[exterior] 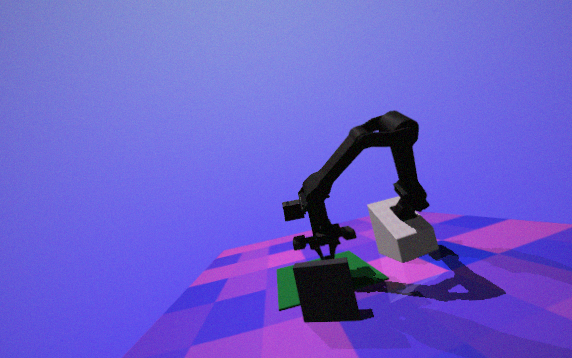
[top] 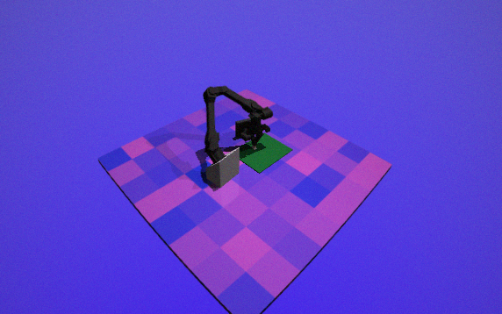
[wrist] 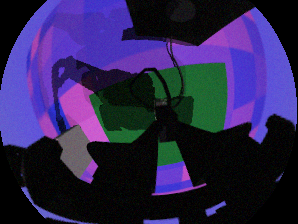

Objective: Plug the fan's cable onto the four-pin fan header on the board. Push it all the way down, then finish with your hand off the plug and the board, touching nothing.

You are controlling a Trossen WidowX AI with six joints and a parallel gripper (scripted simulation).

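Right now my gripper tip is 60 mm above the green board, 50 mm to the left of it and 10 mm short of it. Also, from my gripper tip: black fan: 130 mm to the left, 60 mm ahead, 20 mm above.
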